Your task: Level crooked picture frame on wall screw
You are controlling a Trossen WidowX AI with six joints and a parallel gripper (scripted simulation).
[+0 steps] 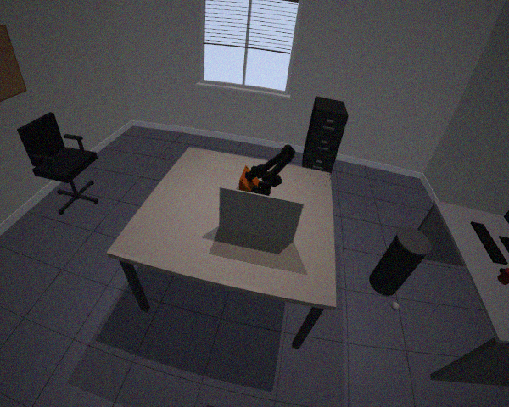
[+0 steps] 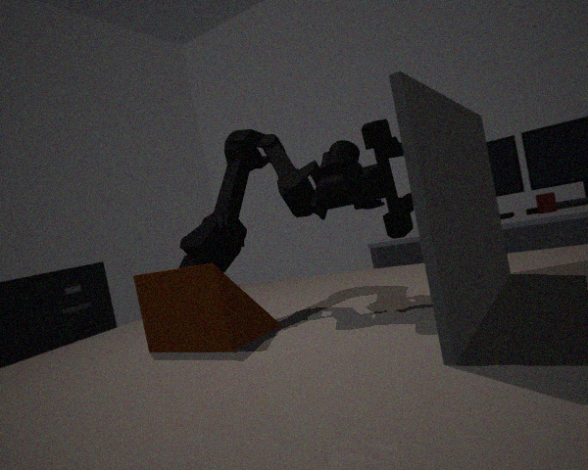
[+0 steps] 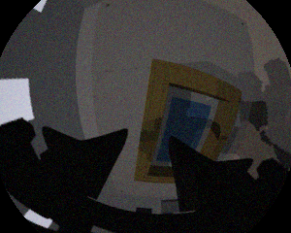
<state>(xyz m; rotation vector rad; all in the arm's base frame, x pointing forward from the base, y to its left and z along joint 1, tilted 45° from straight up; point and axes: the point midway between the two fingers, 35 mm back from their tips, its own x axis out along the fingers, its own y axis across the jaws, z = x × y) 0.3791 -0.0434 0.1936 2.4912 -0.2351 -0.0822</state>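
The picture frame lies 50 mm below my gripper tip, 10 mm to the left of it and 10 mm ahead of it. Also, from my gripper tip: wall panel: 60 mm below, 20 mm ahead, 10 mm to the right.
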